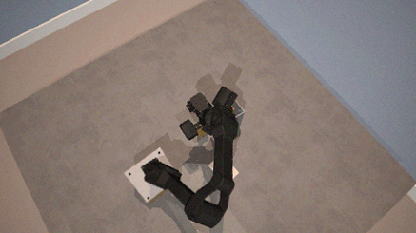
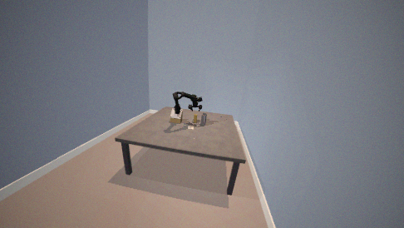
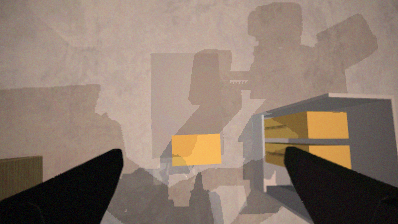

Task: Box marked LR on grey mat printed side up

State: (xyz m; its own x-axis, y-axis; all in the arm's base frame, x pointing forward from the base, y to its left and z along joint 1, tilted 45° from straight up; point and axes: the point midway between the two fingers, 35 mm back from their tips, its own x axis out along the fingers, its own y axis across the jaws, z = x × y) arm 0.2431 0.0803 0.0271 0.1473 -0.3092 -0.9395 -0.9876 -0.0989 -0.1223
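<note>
My gripper tip is now 60 mm to the right of the grey mat and 170 mm above it.
</note>
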